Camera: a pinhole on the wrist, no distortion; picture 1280 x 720 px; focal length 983.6 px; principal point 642.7 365.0 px. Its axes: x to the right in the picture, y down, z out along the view. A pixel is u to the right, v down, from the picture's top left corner.
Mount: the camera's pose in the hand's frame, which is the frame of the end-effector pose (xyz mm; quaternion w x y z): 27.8 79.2 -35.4 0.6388 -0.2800 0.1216 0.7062
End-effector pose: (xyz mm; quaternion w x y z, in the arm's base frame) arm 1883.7 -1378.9 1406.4 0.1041 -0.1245 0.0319 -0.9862
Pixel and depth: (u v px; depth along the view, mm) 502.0 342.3 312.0
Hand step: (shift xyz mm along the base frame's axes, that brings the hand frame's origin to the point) 139.6 -204.1 208.5
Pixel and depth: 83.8 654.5 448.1
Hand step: 319.1 -55.4 374.8
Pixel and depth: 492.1 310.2 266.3
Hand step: 108.8 -187.2 178.0
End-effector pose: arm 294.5 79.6 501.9 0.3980 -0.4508 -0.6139 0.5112
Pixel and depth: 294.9 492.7 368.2
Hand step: -258.7 -176.1 -211.4
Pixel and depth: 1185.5 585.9 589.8
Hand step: -64.8 -260.5 -679.6
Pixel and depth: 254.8 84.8 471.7
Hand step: -437.2 -66.2 -266.9
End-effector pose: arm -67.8 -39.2 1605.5 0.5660 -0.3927 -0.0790 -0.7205
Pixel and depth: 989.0 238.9 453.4
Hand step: 528.6 5.0 2.5
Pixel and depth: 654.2 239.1 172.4
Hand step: 205.1 -6.5 20.3
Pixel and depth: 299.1 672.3 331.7
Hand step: 265.3 219.0 44.6
